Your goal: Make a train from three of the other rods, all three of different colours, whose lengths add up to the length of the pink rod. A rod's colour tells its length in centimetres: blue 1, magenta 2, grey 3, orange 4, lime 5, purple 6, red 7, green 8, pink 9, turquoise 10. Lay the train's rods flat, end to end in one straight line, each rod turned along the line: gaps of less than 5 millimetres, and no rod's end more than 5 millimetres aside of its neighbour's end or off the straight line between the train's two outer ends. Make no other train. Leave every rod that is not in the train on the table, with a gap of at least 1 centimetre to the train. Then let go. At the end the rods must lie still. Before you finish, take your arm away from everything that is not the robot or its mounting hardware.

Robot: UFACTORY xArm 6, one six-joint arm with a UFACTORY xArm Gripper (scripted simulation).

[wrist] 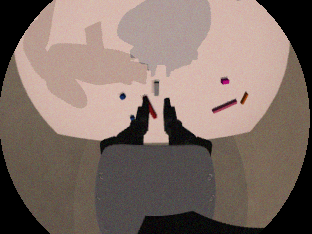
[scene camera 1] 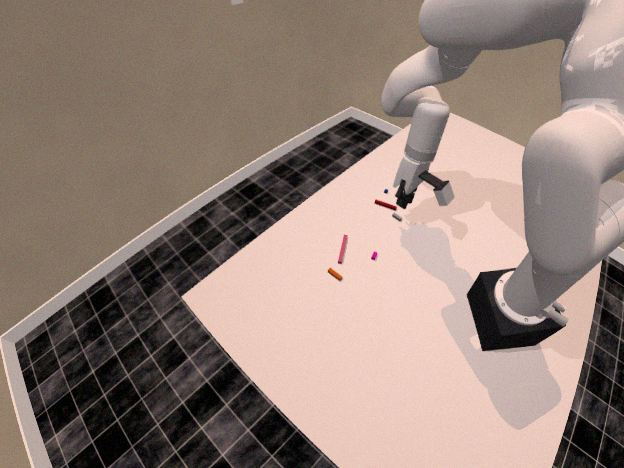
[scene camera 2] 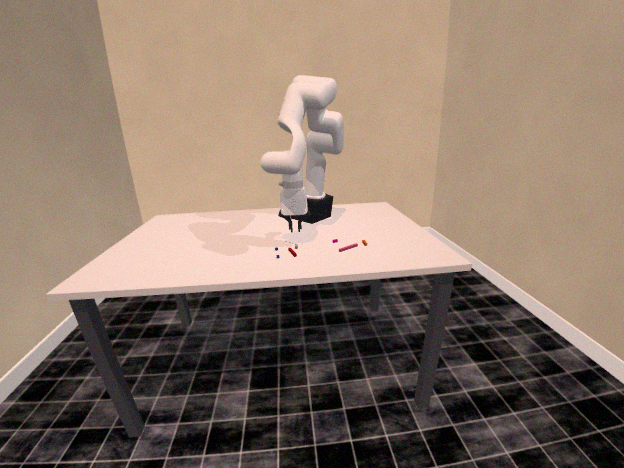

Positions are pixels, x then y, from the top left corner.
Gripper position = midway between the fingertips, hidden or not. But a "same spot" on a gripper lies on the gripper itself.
gripper: wrist; scene camera 1; scene camera 2 295,231
same spot on gripper: [scene camera 1: 403,200] = [wrist: 176,118]
